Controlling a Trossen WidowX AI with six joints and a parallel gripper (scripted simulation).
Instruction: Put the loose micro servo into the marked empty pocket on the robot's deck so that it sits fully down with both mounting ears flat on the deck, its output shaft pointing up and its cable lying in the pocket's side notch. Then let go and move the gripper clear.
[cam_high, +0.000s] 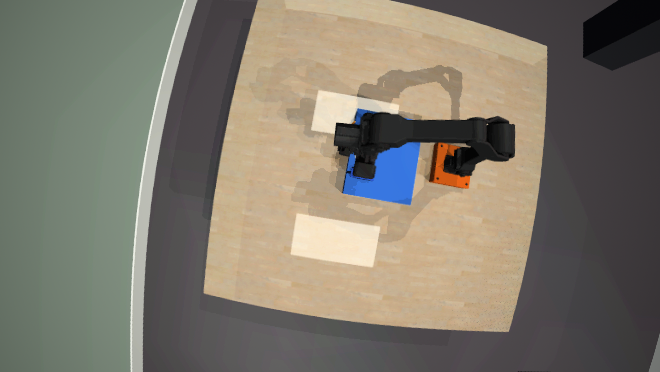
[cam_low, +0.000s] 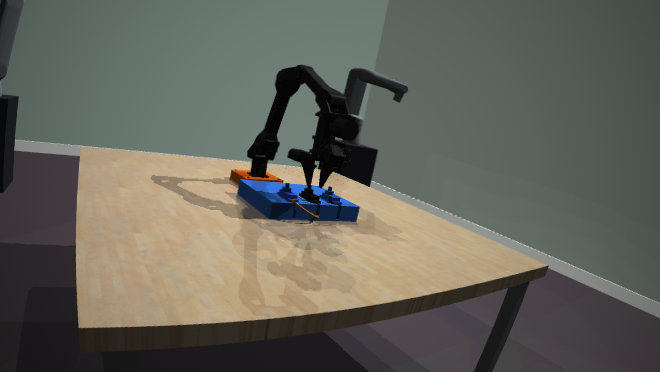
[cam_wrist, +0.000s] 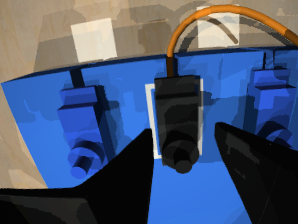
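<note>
Right now my gripper tip is 120 mm past the blue deck and 60 mm above it.
</note>
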